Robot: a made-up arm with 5 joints.
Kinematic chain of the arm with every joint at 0, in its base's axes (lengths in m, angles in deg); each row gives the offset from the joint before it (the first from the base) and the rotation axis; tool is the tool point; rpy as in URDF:
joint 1: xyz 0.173 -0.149 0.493 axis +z
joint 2: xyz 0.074 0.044 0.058 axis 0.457 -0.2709 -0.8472
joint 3: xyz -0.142 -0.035 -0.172 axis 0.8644 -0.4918 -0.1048
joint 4: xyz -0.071 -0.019 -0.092 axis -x
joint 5: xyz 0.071 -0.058 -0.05 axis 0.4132 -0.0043 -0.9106
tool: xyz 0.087 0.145 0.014 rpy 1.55 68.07 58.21
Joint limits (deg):
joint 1: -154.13..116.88
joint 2: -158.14..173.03
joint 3: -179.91..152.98
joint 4: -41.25..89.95
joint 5: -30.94..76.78
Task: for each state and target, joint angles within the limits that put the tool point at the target. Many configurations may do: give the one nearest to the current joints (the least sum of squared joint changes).
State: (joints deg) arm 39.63 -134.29 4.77 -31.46 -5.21
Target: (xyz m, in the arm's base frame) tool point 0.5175 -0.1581 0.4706
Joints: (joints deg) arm 40.64 -137.19 -15.70 -5.14 -9.17
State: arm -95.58 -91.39 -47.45 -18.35 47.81
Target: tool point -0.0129 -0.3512 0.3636
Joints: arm -91.53 -76.67 -29.78 -31.24 54.83
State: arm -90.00 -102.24 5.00 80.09 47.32
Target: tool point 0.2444 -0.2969 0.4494
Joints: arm -44.84 -90.75 7.07 89.95 76.53
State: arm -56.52 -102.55 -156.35 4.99 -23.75
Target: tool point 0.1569 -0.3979 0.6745
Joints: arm -59.87 -91.63 -161.84 3.45 -18.27
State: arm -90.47 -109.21 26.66 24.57 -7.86
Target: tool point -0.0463 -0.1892 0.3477
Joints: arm -93.92 -94.45 22.60 32.35 -11.95
